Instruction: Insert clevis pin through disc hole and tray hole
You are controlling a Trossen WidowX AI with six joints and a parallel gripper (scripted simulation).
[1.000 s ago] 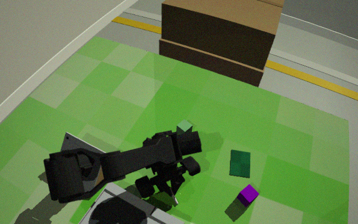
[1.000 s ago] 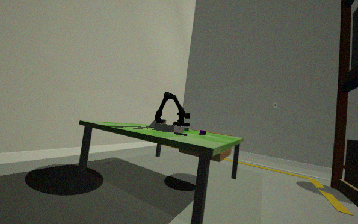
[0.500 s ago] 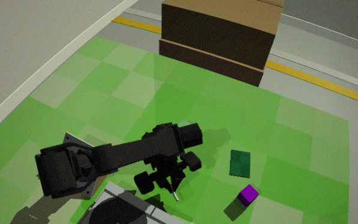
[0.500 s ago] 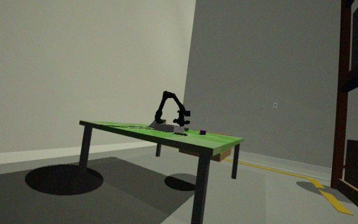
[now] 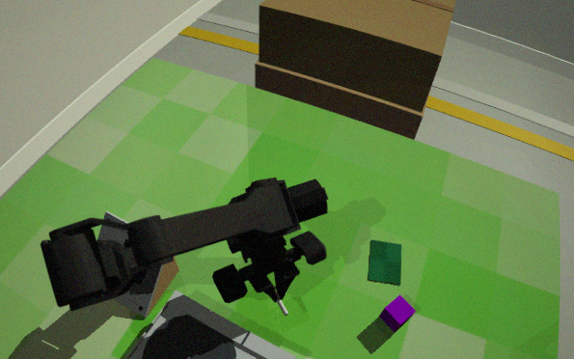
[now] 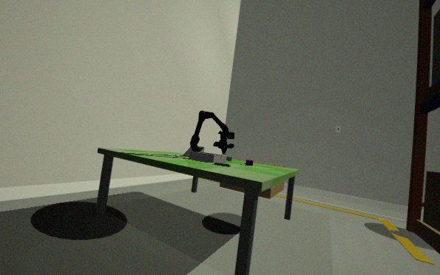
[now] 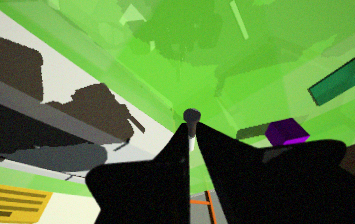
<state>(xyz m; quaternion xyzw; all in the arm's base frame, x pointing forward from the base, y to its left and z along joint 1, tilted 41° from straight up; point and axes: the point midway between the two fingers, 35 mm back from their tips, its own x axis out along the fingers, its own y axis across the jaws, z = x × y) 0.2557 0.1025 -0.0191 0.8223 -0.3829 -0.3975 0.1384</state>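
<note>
Right now the dark grey disc is 17 cm to the right of my gripper tip, 7 cm behind it and 1 cm below it. The rest, counted from my gripper tip: steel tray: 17 cm to the right, 4 cm behind, 2 cm below; steel clevis pin: 1 cm ahead; purple cube: 20 cm ahead, 11 cm to the left, 5 cm below.
</note>
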